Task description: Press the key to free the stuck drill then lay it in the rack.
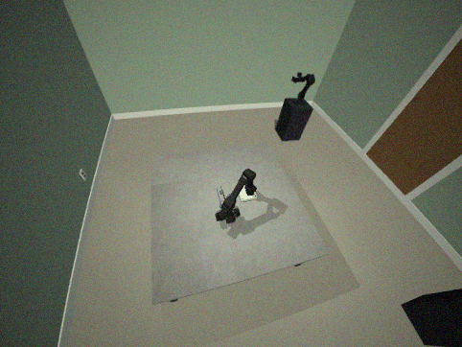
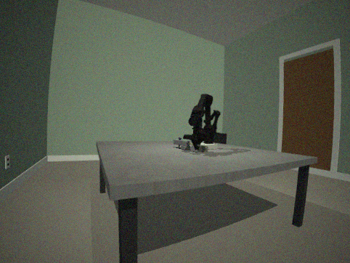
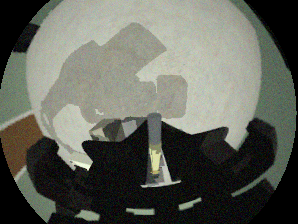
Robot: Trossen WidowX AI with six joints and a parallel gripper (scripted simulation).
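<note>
Right now my gripper tip is 4 cm to the left of the drill and 3 cm below it. Round my gripper tip: grey block 7 cm behind, 4 cm to the right; then grey fixture block 1 cm ahead, 20 cm to the right, 2 cm above.
</note>
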